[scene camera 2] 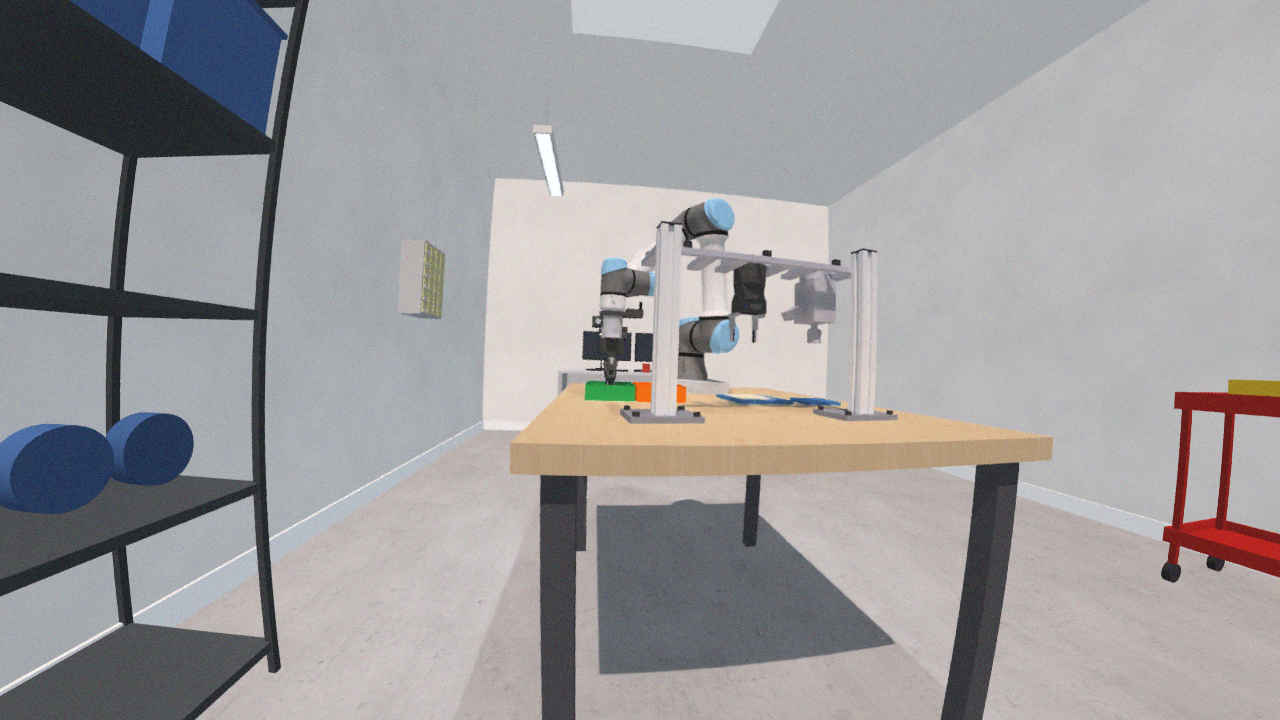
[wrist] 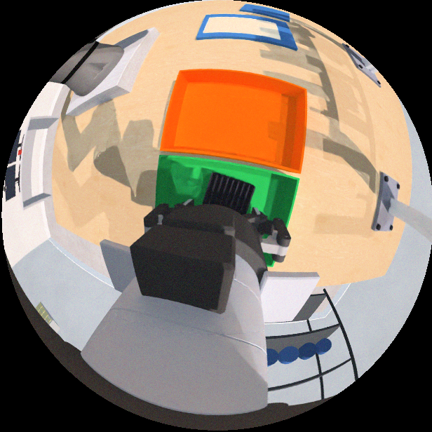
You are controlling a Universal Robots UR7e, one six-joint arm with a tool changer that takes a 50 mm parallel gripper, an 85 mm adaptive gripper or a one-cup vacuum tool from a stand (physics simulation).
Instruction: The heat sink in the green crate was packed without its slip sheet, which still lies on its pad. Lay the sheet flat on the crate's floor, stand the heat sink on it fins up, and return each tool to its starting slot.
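Seen in the pictures: hand, tool point: (scene camera 2: 611, 332); arm's base, link origin: (scene camera 2: 687, 378).
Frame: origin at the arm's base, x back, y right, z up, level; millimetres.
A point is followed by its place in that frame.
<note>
The black finned heat sink (wrist: 229, 192) stands fins up in the green crate (scene camera 2: 610, 392) {x -364, y 368, z -26 mm} (wrist: 286, 197). The crate's near part is hidden behind the tool in the wrist view. The cream slip sheet (wrist: 242, 26) lies flat on its blue-edged pad (wrist: 288, 39) beyond the orange crate. My gripper (scene camera 2: 610, 381) (wrist: 222, 208), the adaptive one with black linked fingers, is open. It is low over the green crate, its fingers spread on either side of the heat sink. Its fingertips are partly hidden, and contact with the heat sink cannot be told.
An orange crate (scene camera 2: 643, 392) {x -379, y 279, z -23 mm} (wrist: 297, 125) sits directly beside the green one. The tool stand (scene camera 2: 666, 322) {x -726, y 336, z 137 mm} holds a black two-finger tool (scene camera 2: 749, 288) {x -636, y 109, z 236 mm} and a grey tool (scene camera 2: 815, 300) {x -664, y -54, z 219 mm}. Another blue piece (wrist: 265, 11) lies past the pad. The robot's base (wrist: 95, 65) is at the table's side.
</note>
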